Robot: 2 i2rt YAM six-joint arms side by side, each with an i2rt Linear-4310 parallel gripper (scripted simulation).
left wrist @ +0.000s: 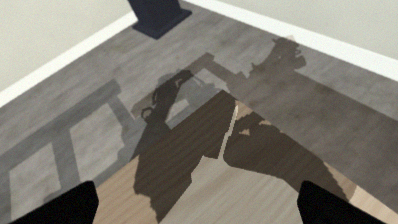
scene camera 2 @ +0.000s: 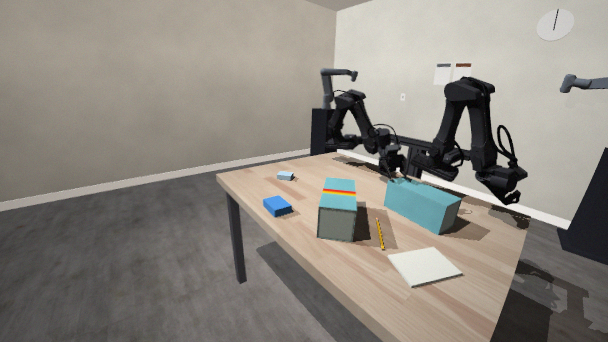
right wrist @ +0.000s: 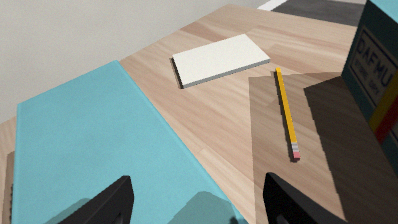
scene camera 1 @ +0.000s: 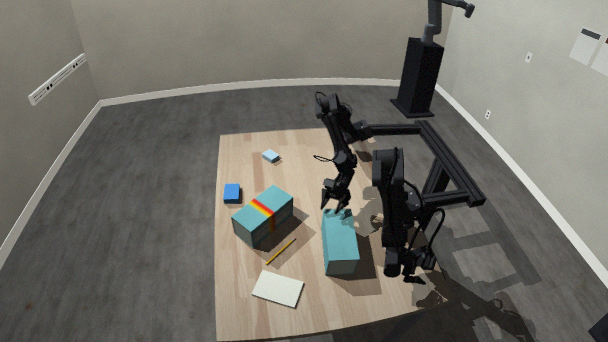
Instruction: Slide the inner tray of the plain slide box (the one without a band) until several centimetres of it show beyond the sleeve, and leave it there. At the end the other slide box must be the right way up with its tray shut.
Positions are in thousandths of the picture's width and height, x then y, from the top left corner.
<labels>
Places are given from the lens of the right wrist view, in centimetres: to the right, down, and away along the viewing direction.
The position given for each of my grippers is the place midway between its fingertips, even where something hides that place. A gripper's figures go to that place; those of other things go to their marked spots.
my right gripper (right wrist: 499, 824): 0, 3, 9
white pad (right wrist: 567, 257): 5, -10, 41
</labels>
